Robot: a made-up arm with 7 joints.
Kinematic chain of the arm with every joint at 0, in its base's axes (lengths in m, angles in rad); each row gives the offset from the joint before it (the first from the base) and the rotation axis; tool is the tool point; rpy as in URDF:
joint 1: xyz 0 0 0.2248 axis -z
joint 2: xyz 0 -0.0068 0.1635 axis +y
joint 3: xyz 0 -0.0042 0.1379 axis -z
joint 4: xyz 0 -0.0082 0.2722 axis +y
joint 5: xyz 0 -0.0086 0.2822 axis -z
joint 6: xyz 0 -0.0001 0.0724 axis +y
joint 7: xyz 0 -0.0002 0.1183 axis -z
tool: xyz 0 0 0 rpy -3.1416 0 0
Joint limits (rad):
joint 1: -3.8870..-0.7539
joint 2: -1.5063..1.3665
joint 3: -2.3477..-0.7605
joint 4: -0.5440..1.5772
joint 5: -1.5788..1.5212
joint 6: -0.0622..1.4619
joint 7: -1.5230..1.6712
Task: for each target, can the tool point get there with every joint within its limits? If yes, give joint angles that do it. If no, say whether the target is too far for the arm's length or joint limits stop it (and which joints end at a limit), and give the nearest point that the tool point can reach.
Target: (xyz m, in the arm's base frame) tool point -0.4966 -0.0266 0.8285
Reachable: yes | joints -2.4486 0.2908 -1.0106 1.0660 -0.1313 0.9972 0.9956
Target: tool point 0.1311 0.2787 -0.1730
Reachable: no: joint limits stop it (at a limit: joint 1, joint 2, joint 3, joint 4) | nearest point 0.1661 0.4188 0.1033 | short by 0.312 m
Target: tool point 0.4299 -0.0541 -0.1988
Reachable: no: joint limits stop it (at a limit: joint 2, joint 3, joint 4) | nearest point 0.4705 -0.0592 0.0616 | short by 0.264 m
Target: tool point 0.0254 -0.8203 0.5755
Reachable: yes | joints -1.8026 -1.2550 -1.8654 0.2902 -0.5143 0.6460 0.7623
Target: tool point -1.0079 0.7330 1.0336
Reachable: no: too far | nearest point -0.6345 0.4614 0.7945 | short by 0.520 m
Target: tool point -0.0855 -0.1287 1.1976
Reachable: yes | joints -1.6866 -0.3302 -1.1091 0.2385 0.7842 0.9654 -0.8061
